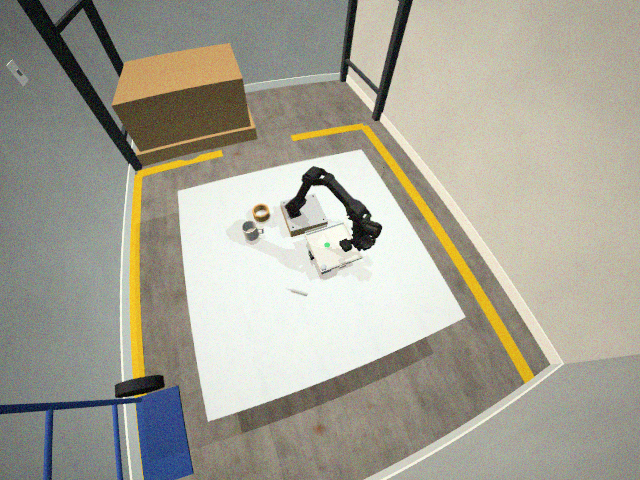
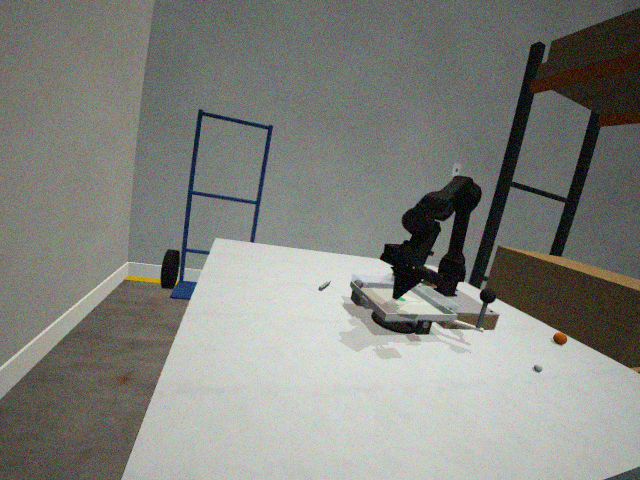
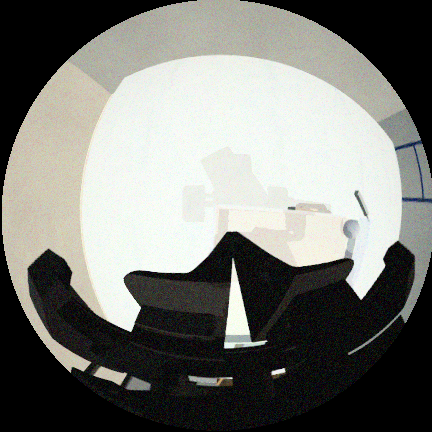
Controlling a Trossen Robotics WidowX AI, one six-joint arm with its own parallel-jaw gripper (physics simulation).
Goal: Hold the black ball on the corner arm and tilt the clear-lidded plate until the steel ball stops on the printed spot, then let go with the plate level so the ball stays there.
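Note:
The clear-lidded plate (image 1: 336, 256) (image 2: 421, 316) (image 3: 320, 231) is pale and rimmed. I cannot tell its exact tilt. The steel ball (image 1: 324, 267) (image 2: 358, 283) (image 3: 351, 229) rests in one corner, well away from the green printed spot (image 1: 326, 244) (image 2: 401, 299). The black ball (image 2: 487, 295) stands on a thin grey stem at the end of the corner arm (image 2: 464, 324), beside the opposite corner. My gripper (image 1: 345, 244) (image 2: 397, 298) (image 3: 231, 235) is shut and empty, pointing down over the plate and apart from the black ball. Whether its tips touch the lid cannot be told.
My base board (image 1: 305, 219) (image 2: 478, 308) adjoins the plate. A mug (image 1: 250, 230) and a tape ring (image 1: 261, 212) stand beyond it. A pen-like object (image 1: 297, 291) (image 2: 324, 285) (image 3: 361, 203) lies on the white table. An orange ball (image 2: 559, 338) and small grey ball (image 2: 537, 368) lie near its edge.

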